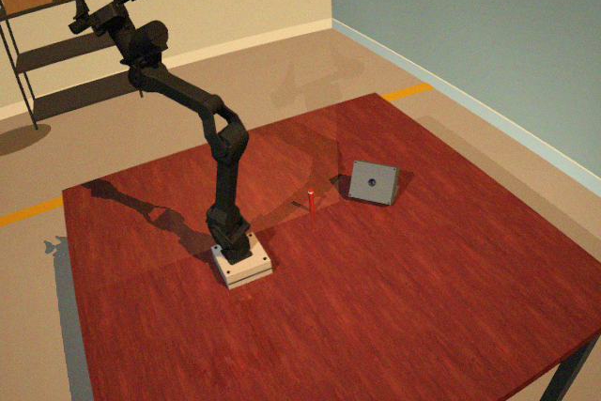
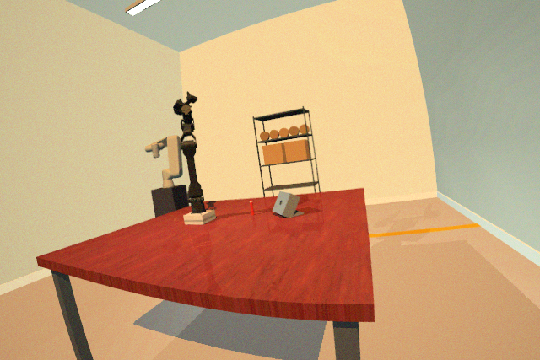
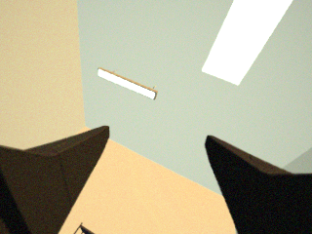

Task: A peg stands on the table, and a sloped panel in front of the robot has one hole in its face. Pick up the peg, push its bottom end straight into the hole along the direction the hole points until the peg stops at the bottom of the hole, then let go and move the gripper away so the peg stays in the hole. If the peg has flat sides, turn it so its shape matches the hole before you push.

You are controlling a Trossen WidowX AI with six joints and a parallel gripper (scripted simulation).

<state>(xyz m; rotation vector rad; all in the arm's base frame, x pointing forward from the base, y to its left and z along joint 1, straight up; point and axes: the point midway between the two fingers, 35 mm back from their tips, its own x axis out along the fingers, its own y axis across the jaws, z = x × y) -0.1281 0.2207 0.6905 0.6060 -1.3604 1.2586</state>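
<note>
Now: the round red peg 720 mm below my gripper tip, 420 mm ahead of it and 160 mm to the right of it. From my gripper tip the other things lie so: panel: 720 mm below, 610 mm ahead, 220 mm to the right.
</note>
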